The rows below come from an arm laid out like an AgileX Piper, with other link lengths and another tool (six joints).
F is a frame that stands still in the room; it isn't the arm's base.
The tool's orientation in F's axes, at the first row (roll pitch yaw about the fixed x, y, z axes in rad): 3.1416, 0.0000, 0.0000
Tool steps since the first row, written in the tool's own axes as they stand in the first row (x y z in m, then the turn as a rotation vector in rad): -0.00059, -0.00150, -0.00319, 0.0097, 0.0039, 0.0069; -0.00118, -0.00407, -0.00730, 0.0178, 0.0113, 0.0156; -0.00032, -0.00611, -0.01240, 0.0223, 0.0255, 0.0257; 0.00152, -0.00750, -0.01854, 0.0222, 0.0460, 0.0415; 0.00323, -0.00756, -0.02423, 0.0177, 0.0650, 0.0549; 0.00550, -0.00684, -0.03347, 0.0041, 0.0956, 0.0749; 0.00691, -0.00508, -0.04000, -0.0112, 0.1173, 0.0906; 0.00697, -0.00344, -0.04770, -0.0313, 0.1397, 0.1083
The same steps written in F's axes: -0.00059, 0.00150, 0.00319, 0.0097, -0.0039, -0.0069; -0.00118, 0.00407, 0.00730, 0.0178, -0.0113, -0.0156; -0.00032, 0.00611, 0.01240, 0.0223, -0.0255, -0.0257; 0.00152, 0.00750, 0.01854, 0.0222, -0.0460, -0.0415; 0.00323, 0.00756, 0.02423, 0.0177, -0.0650, -0.0549; 0.00550, 0.00684, 0.03347, 0.0041, -0.0956, -0.0749; 0.00691, 0.00508, 0.04000, -0.0112, -0.1173, -0.0906; 0.00697, 0.00344, 0.04770, -0.0313, -0.1397, -0.1083
